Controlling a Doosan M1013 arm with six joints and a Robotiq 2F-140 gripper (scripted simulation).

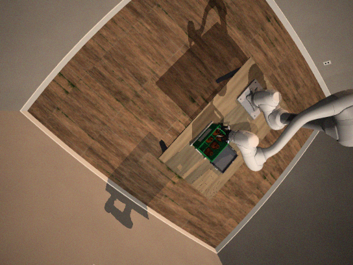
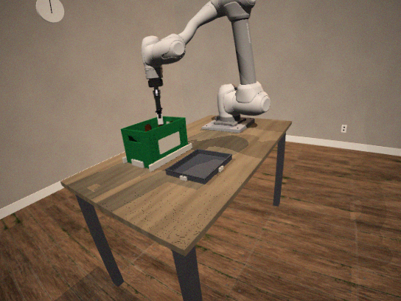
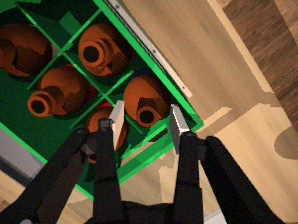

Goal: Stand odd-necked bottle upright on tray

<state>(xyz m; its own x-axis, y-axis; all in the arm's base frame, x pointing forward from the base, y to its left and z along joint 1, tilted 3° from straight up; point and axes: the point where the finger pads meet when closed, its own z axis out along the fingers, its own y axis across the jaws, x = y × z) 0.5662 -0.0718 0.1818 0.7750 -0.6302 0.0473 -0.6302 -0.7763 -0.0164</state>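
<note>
Now: hand 9 cm short of the green crate, 5 cm to the right of it and 10 cm above it. Also, from my hand: dark grey tray 7 cm ahead, 33 cm to the left, 17 cm below.
</note>
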